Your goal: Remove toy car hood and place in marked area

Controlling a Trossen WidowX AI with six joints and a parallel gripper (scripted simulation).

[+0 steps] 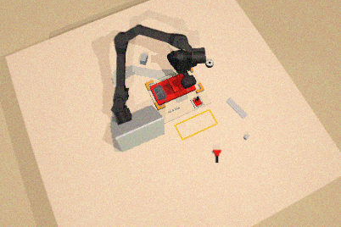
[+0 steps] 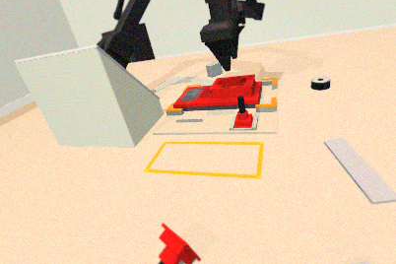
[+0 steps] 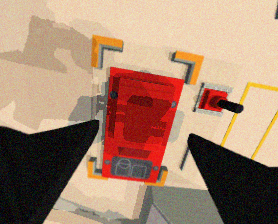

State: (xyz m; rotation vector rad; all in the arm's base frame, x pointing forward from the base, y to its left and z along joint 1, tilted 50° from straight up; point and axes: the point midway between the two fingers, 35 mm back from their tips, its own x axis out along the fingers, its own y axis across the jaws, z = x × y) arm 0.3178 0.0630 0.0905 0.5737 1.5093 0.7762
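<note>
My gripper tip is 50 mm above the red hood. Round my gripper tip: small grey piece: 190 mm ahead, 360 mm to the right, 80 mm below; grey strip: 210 mm ahead, 210 mm to the right, 90 mm below.
</note>
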